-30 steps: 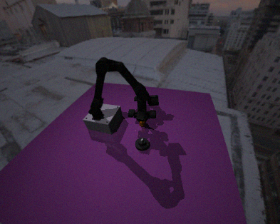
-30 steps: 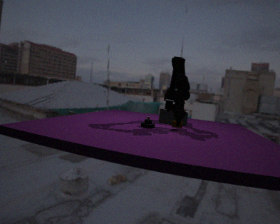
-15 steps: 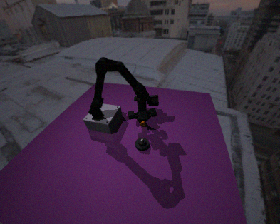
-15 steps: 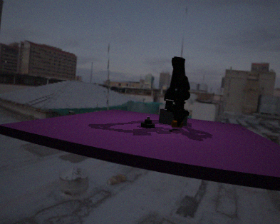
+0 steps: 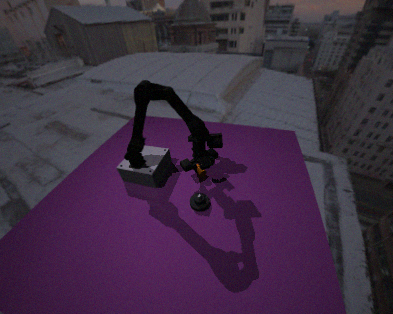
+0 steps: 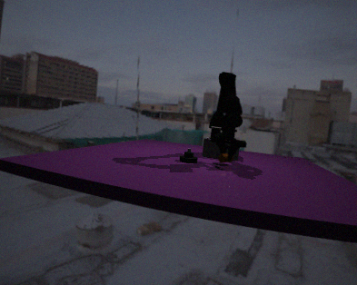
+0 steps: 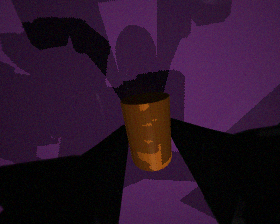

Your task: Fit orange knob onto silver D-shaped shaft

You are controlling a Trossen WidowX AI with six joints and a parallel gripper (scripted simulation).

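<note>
My gripper tip is 1 cm short of the orange knob, 1 cm to the left of it and 1 cm below it. Round my gripper tip: round dark pedestal 4 cm ahead, 17 cm to the right, 1 cm above.
</note>
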